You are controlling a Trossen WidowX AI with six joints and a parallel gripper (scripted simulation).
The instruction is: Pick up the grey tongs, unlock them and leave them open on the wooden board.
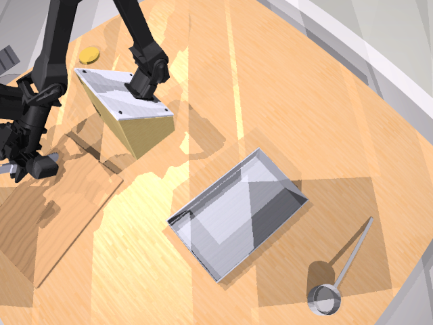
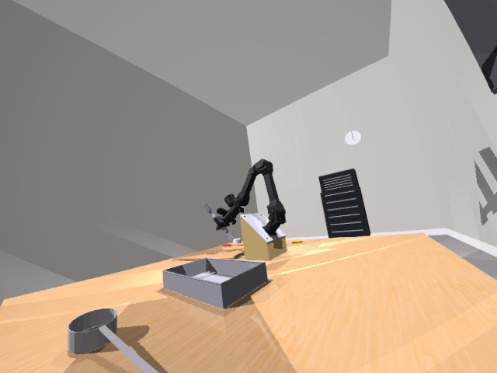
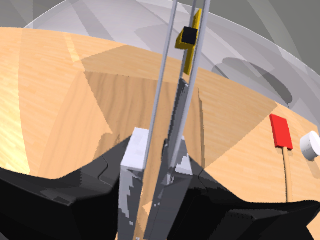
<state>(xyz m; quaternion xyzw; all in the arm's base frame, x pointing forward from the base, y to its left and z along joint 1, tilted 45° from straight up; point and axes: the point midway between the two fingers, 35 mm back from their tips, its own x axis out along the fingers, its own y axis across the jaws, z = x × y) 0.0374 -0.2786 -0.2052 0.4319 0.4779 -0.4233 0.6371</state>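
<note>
My gripper tip is 140 mm above the wooden board, 30 mm short of it and 10 mm to the right of it. From my gripper tip the other things lie so: white object 360 mm behind, 210 mm to the right, 130 mm below; yellow disc 370 mm behind, 340 mm to the left, 140 mm below; yellow lock piece 70 mm above.
</note>
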